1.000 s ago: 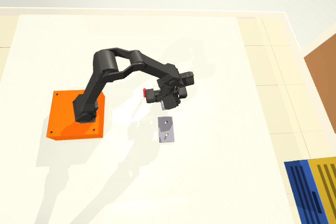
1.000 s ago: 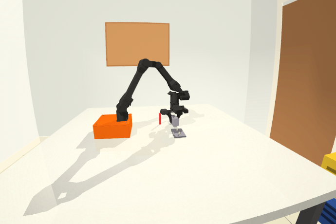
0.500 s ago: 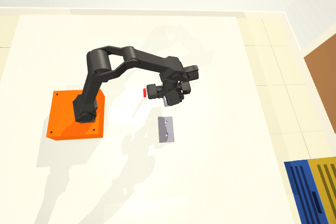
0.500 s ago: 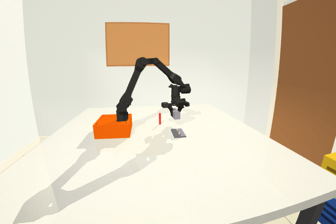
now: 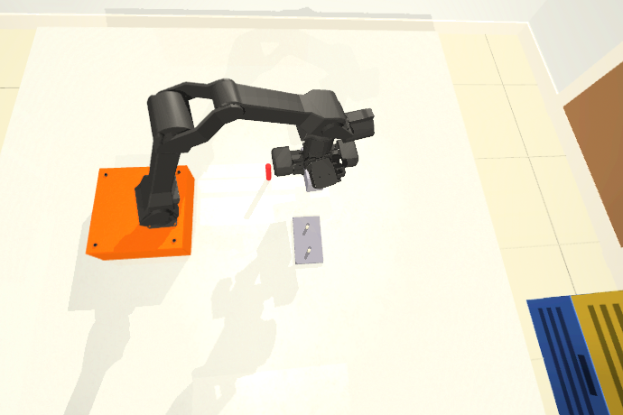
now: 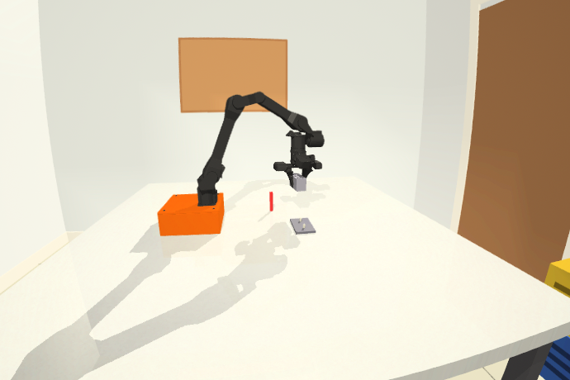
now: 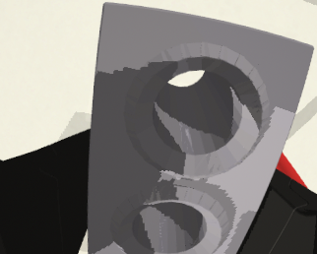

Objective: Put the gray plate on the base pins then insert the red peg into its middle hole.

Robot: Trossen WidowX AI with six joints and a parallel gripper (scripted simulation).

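My gripper tip is now 20 mm past the gray base, 140 mm to the left of it and 100 mm above it. Round my gripper tip: gray plate (30 mm above); then red peg (100 mm behind, 40 mm to the left, 70 mm below).
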